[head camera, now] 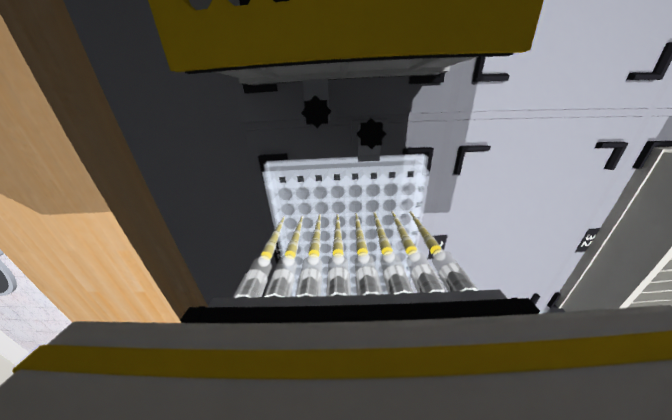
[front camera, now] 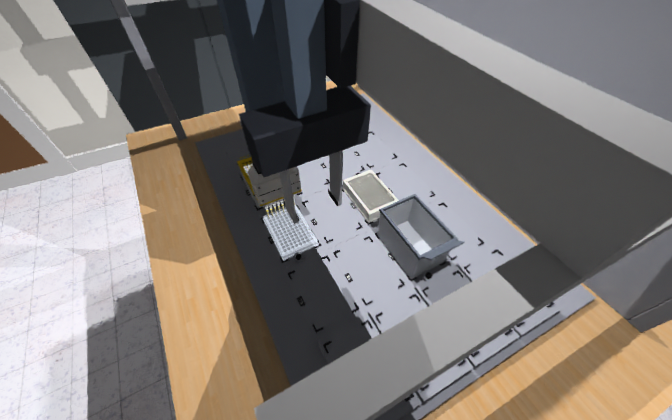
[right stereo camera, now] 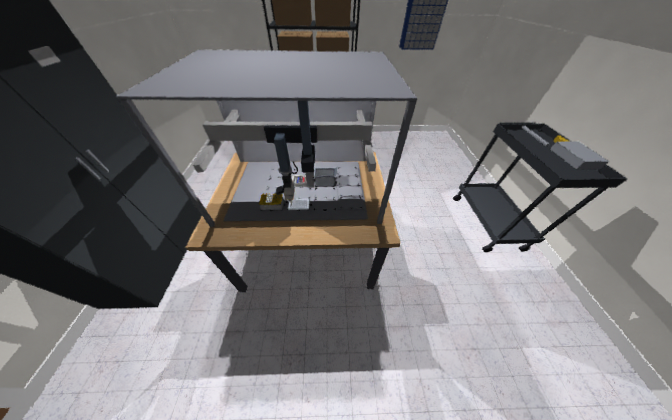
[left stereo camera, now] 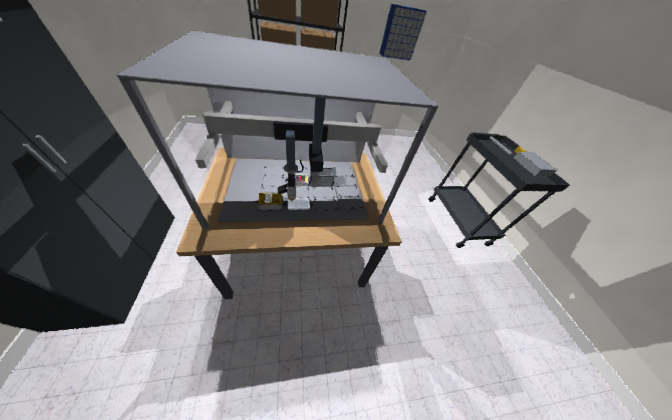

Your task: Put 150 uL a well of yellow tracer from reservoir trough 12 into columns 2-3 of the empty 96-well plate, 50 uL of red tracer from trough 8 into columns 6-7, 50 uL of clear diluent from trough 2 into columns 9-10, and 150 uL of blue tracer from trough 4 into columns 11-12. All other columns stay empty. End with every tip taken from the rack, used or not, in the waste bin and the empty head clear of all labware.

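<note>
The pipetting head [head camera: 367, 307] carries eight tips [head camera: 338, 237] [front camera: 275, 208], filled with yellow liquid. They hang over the 96-well plate [head camera: 345, 162] [front camera: 292, 240] [left stereo camera: 299, 205] [right stereo camera: 299, 204], near its tip-rack end; the exact column and height are unclear. The visible wells show no colour. The yellow tip rack [head camera: 350, 37] [front camera: 243, 171] [left stereo camera: 270, 201] [right stereo camera: 271, 201] is partly hidden behind the head in the front view. The reservoir [front camera: 355, 201] [head camera: 620, 255] stands across from the plate; no trough colours show in these two views. My parked plate gripper [front camera: 316, 212] has its fingers apart, holding nothing.
The waste bin [front camera: 397, 250] stands beside the reservoir; the bottom looks pale inside. Two black knobs [head camera: 316, 111] [head camera: 371, 133] sit between rack and plate. Black corner locators mark the deck. A grey beam [front camera: 425, 345] crosses the front view's foreground. A cart [left stereo camera: 520, 175] [right stereo camera: 560, 172] stands right of the table.
</note>
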